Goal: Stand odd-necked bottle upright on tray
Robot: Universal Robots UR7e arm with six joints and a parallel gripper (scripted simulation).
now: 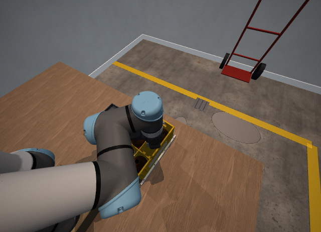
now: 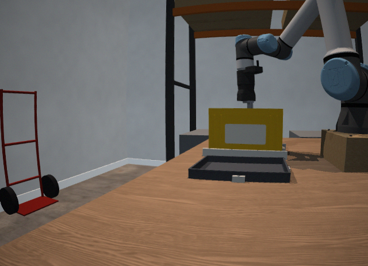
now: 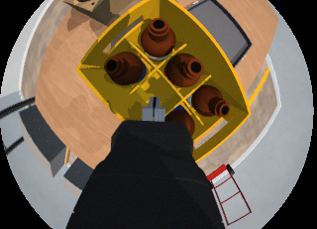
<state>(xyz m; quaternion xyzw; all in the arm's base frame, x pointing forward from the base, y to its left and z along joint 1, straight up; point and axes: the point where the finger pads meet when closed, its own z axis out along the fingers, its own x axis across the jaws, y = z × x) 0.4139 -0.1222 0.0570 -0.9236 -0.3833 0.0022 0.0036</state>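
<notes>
My hand is 40 mm to the right of the yellow crate and 80 mm above it. Round my hand: glass bottle 90 mm behind, 70 mm below; dark tray 20 mm behind, 340 mm to the left, 150 mm below.
</notes>
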